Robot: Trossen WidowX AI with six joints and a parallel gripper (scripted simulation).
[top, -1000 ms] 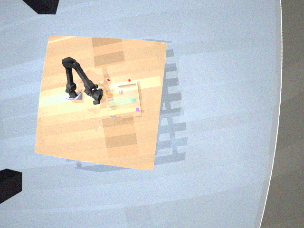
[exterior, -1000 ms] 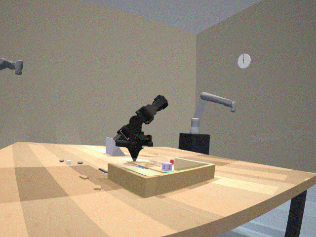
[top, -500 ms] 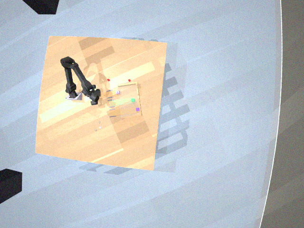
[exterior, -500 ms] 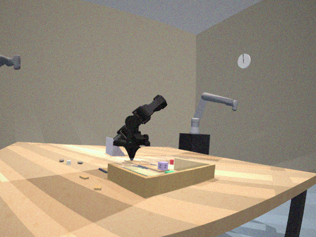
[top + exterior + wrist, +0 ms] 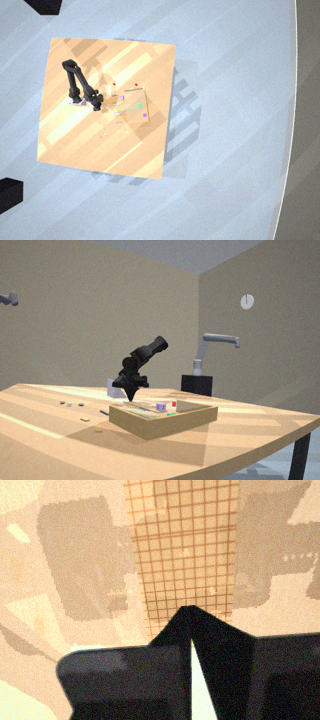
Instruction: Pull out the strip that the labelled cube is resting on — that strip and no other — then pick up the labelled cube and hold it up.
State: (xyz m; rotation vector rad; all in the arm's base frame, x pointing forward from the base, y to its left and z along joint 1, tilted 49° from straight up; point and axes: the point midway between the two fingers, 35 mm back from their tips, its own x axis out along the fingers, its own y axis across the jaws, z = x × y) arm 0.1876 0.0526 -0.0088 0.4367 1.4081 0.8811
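Now: gripper tip 100 mm short of the strip and 30 mm to the right of it. From my gripper tip the other things lie so: cube (210 mm ahead, 60 mm to the left, 10 mm above).
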